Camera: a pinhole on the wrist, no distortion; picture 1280 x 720 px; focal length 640.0 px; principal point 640.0 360.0 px. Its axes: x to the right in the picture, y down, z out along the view. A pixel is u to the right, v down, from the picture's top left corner.
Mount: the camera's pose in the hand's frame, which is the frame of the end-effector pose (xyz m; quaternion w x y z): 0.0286 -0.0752 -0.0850 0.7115 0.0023 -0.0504 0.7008
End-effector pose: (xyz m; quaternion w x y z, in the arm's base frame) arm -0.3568 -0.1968 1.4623 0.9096 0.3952 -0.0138 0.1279
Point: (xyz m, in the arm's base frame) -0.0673 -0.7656 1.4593
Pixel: 244.6 160.6
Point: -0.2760 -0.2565 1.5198
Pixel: 914.1 150.9
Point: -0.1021 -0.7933 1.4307
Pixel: 210.0 213.0
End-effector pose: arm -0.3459 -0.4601 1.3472 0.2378 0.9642 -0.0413 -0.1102
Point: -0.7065 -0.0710 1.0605
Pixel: outside the picture
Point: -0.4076 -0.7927 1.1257
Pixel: 1098.3 324.8
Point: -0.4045 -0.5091 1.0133
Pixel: 631.4 339.0
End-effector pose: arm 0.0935 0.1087 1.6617 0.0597 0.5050 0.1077 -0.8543
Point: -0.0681 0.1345 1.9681
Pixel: 644.2 691.4
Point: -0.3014 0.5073 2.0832
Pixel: 176.2 542.5
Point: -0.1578 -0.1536 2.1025
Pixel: 932.6 652.2
